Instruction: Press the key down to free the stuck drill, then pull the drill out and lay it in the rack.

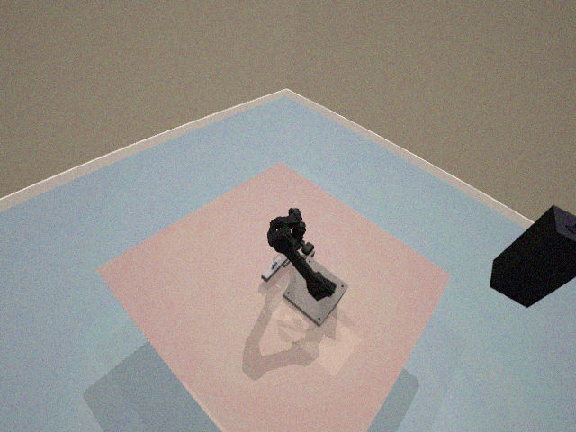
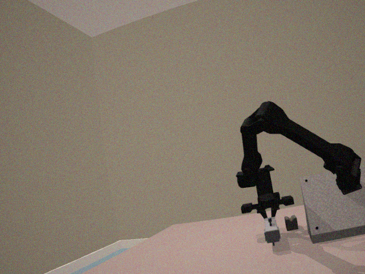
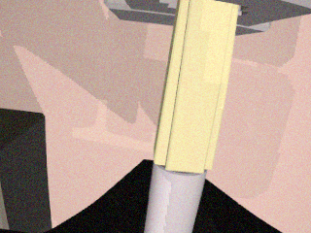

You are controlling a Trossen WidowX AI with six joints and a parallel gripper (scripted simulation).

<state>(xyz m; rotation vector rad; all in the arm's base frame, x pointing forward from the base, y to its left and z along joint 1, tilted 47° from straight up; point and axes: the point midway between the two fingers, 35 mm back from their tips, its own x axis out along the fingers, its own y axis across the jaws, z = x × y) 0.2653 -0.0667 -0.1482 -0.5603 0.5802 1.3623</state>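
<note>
My gripper tip is now 5 cm to the right of the drill and 3 cm below it. Also, from my gripper tip: rack: 8 cm behind, 2 cm to the right; then blue key: 17 cm to the left, 3 cm above, 1 cm ahead; then grey holder block: 14 cm to the left, 2 cm above, 1 cm ahead.
</note>
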